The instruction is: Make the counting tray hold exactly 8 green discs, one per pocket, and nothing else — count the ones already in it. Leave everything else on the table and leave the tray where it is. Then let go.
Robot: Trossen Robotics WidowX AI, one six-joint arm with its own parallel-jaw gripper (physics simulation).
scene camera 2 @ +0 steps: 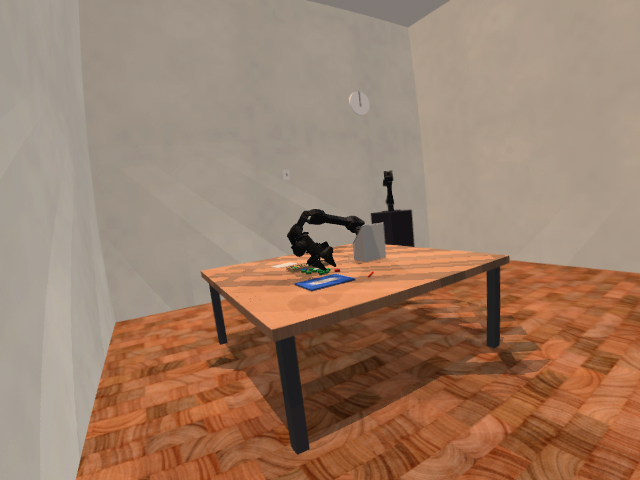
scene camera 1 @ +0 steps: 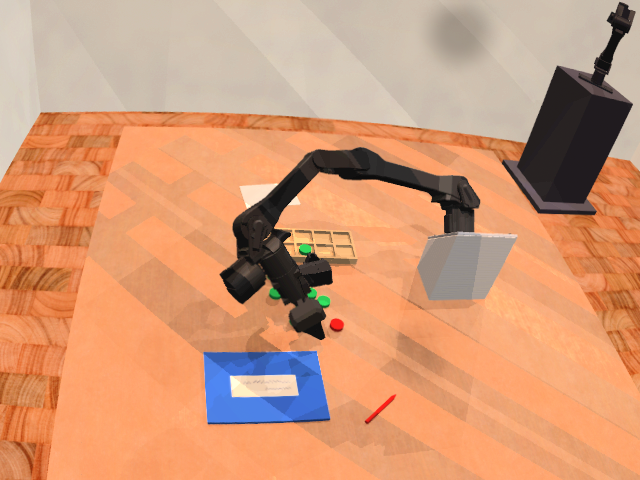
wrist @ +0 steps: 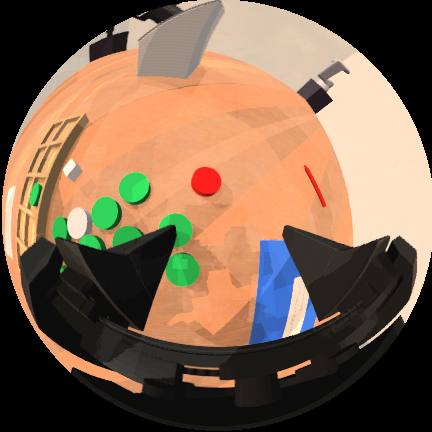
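Note:
The wooden counting tray (scene camera 1: 338,260) (wrist: 56,172) lies behind the loose discs. A green disc (scene camera 1: 305,249) (wrist: 35,194) sits in its front row. The arm hides its left pockets in scene camera 1. Several loose green discs lie in front of the tray, among them one near the red disc (scene camera 1: 323,301) (wrist: 134,187), one beside it (scene camera 1: 311,292) (wrist: 106,213) and one at the left fingertip (wrist: 182,270). My gripper (scene camera 2: 329,267) (wrist: 230,230) is open and empty, low above the table, with its left finger covering part of the discs in the wrist view.
A red disc (scene camera 1: 337,324) (wrist: 206,181), white disc (wrist: 79,223) and white block (wrist: 73,170) lie near the green discs. A blue folder (scene camera 1: 263,410) (wrist: 270,265), red pen (scene camera 1: 381,408) (wrist: 315,186), white paper (scene camera 1: 253,193) and grey stand (scene camera 1: 467,266) (wrist: 172,45) are around them.

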